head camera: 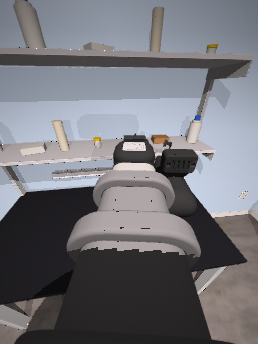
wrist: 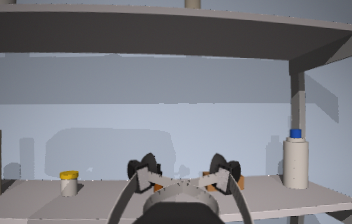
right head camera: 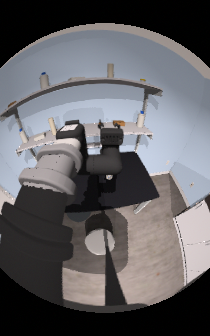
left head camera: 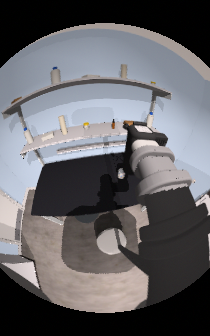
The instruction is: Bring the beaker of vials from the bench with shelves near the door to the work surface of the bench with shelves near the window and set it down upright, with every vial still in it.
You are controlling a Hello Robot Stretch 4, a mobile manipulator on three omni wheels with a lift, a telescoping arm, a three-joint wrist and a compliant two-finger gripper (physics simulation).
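The beaker (left head camera: 121, 173) (right head camera: 109, 176) is a small pale shape on the black work surface (left head camera: 65, 185) (right head camera: 137, 187) (head camera: 30, 225) of the bench with shelves. It is partly hidden by the arm and wrist, its vials cannot be made out, and it does not show in the wrist view. My gripper (wrist: 183, 166) (right head camera: 110, 125) is open, with its fingers apart and no held thing visible between them. It points level toward the lower shelf (wrist: 265, 197) (head camera: 107, 150), above the work surface and the beaker.
A brown box (wrist: 240, 181) (head camera: 160, 138) and a brown bottle (left head camera: 113, 124) stand on the lower shelf beyond the fingers. A blue-capped bottle (wrist: 295, 162) is at its right, a yellow-lidded jar (wrist: 69, 184) to the left. The upper shelf (wrist: 150, 32) overhangs. A round stool (left head camera: 111, 241) stands in front.
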